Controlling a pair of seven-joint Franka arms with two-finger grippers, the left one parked.
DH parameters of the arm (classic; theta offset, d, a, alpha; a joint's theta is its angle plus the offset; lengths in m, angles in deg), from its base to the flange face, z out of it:
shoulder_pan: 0 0.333 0 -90
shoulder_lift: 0 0 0 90
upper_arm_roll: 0 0.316 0.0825 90
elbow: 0 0 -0.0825 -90
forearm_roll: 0 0.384 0 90
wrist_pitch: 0 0 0.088 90
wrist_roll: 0 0.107 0 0
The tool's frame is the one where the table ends.
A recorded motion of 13 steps. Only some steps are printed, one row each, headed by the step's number.
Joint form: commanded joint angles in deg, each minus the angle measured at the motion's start. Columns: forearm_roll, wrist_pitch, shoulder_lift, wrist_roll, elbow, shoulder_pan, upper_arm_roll.
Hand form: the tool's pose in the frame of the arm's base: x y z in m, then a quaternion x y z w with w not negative. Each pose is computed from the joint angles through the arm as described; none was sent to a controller.
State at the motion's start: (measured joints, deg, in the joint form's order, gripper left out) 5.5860 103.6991 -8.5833 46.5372 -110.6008 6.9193 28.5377
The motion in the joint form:
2: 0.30 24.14 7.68 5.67 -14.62 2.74 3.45
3: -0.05 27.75 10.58 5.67 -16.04 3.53 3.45
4: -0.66 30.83 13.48 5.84 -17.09 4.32 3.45
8: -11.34 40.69 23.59 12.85 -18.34 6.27 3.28
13: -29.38 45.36 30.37 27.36 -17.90 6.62 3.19
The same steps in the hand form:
2: 0.3980 0.3588 0.3993 -0.99139 0.12194 0.00701 0.04710
3: 0.3961 0.3639 0.3710 -0.99178 0.11624 0.01580 0.05111
4: 0.3930 0.3692 0.3448 -0.99218 0.11024 0.02464 0.05306
8: 0.3851 0.3869 0.2700 -0.99447 0.09444 0.01425 0.04369
13: 0.3767 0.3972 0.2258 -0.99514 0.09216 -0.02728 0.02122

